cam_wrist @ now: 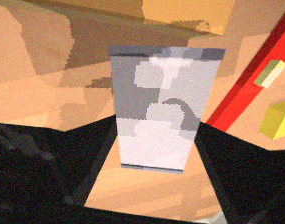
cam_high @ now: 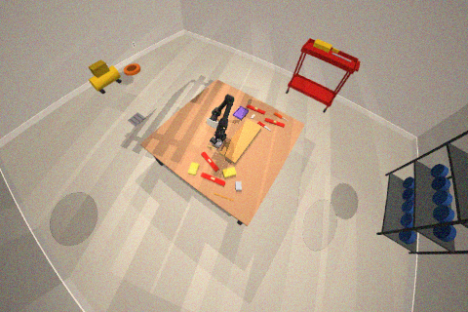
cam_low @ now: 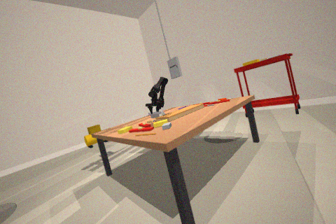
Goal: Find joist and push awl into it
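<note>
Right now my gripper tip is 20 mm short of the grey stud finder and 20 mm above it. Also, from my gripper tip: small grey block 430 mm ahead, 170 mm to the right, 50 mm below; awl 10 mm ahead, 40 mm to the right, 60 mm below; purple flat tray 90 mm behind, 510 mm to the left, 50 mm below.
</note>
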